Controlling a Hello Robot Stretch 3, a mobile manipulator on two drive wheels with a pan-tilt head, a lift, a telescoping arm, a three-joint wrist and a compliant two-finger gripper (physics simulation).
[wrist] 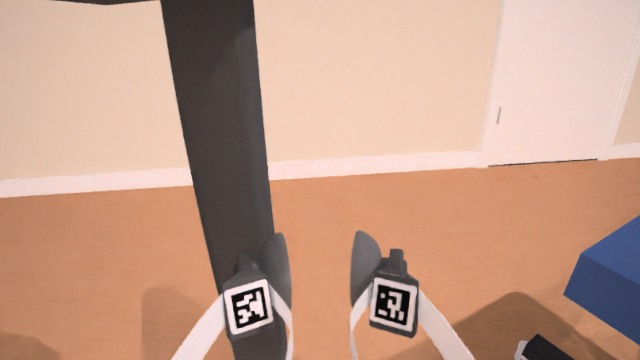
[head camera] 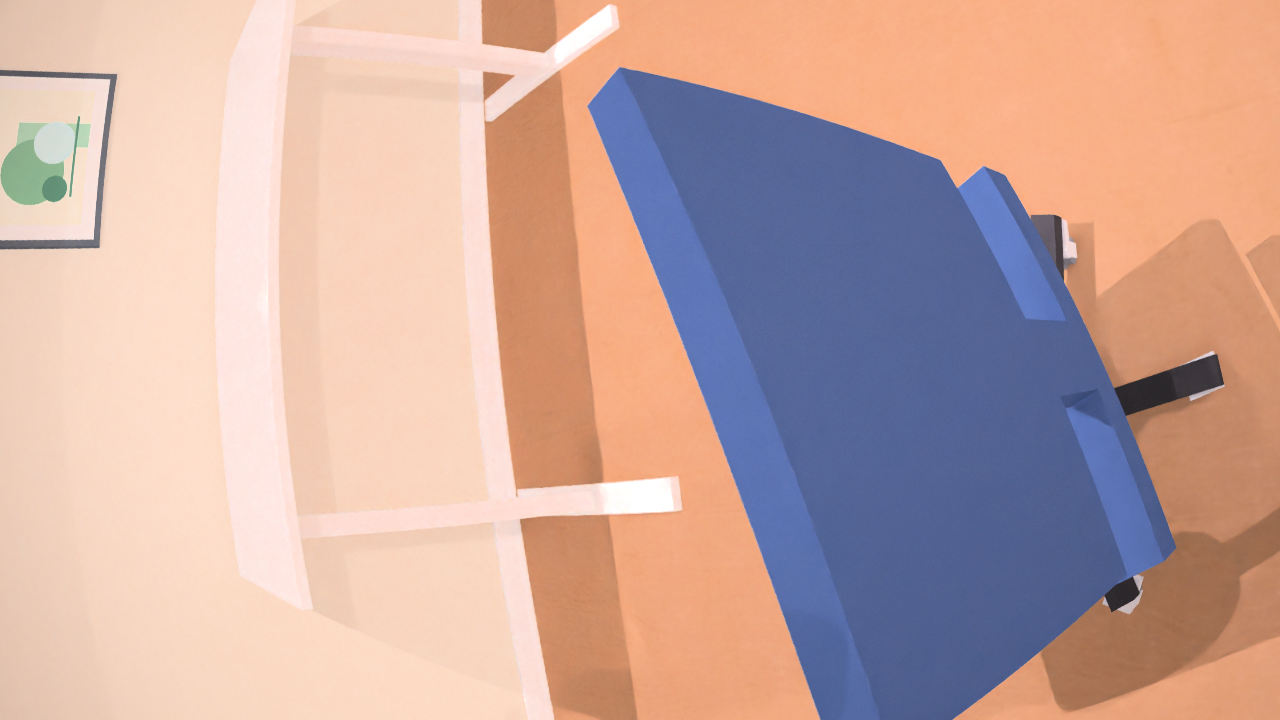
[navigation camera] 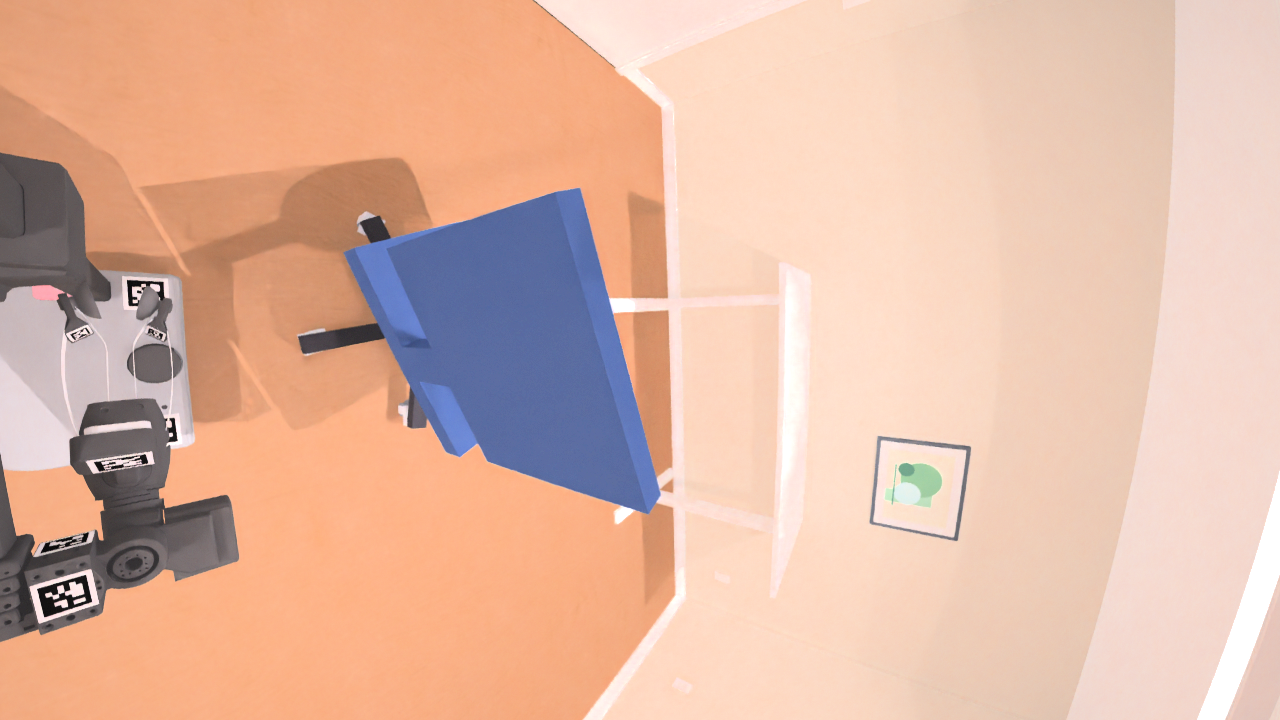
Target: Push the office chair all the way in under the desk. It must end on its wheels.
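Where they show: gripper, fingertip midpoint: (wrist: pixel 320 257) (navigation camera: pixel 118 285); robot's base, origin of the base link: (navigation camera: pixel 153 360).
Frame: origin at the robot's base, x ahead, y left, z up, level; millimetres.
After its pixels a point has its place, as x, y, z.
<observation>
The blue office chair (head camera: pixel 850 358) {360, -20, 896} (navigation camera: pixel 510 340) {334, 40, 825} (wrist: pixel 610 285) {276, 172, 453} stands upright on its black wheeled base in front of the desk, its backrest towards the robot and turned at an angle to the desk. Three base arms show in part; the other wheels are hidden. The white desk (head camera: pixel 246 313) {1815, -255, 950} (navigation camera: pixel 794 385) {1812, -197, 950} stands against the wall beyond the chair, with floor visible between its feet and the backrest's outline in the head view. My gripper (navigation camera: pixel 118 308) {-19, 109, 563} (wrist: pixel 320 257) {-19, 109, 563} is open and empty, over the robot's base and apart from the chair, which shows at the wrist view's right edge.
A framed picture (head camera: pixel 55 161) {2388, -788, 1496} (navigation camera: pixel 920 488) {2389, -804, 1568} hangs on the wall above the desk. The robot's pale base (navigation camera: pixel 40 380) {-134, -19, 159} is at the left of the navigation view. The dark mast (wrist: pixel 225 150) {-65, 116, 627} crosses the wrist view. A white door (wrist: pixel 560 75) {1257, 1533, 492} stands at its right.
</observation>
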